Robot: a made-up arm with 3 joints. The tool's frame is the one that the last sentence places.
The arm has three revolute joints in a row. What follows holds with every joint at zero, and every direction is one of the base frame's. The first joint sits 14 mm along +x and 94 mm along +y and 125 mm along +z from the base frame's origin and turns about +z. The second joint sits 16 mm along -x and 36 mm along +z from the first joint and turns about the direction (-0.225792, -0.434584, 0.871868). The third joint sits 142 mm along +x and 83 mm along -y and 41 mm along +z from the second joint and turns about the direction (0.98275, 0.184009, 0.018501). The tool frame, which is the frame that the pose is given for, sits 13 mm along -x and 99 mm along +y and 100 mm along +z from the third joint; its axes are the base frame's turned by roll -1.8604, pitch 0.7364 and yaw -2.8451 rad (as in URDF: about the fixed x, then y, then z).
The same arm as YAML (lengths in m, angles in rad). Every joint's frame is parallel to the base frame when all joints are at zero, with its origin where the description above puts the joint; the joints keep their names.
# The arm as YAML. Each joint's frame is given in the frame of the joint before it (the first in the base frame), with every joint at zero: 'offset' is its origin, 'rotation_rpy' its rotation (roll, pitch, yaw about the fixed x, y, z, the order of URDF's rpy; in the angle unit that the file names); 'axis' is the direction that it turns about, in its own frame. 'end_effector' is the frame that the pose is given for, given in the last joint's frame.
length_unit: m
angle_unit: rad
chain:
  - id: joint 1
    offset: [0.014, 0.094, 0.125]
    rotation_rpy: [0.0, 0.0, 0.0]
    axis: [0.0, 0.0, 1.0]
  - id: joint 2
    offset: [-0.016, 0.0, 0.036]
    rotation_rpy: [0.0, 0.0, 0.0]
    axis: [-0.225792, -0.434584, 0.871868]
  - id: joint 3
    offset: [0.142, -0.083, 0.041]
    rotation_rpy: [0.0, 0.0, 0.0]
    axis: [0.982754, 0.183991, 0.018499]
end_effector:
  offset: [-0.013, 0.099, 0.1]
  rotation_rpy: [-1.8604, 0.7364, -2.8451]

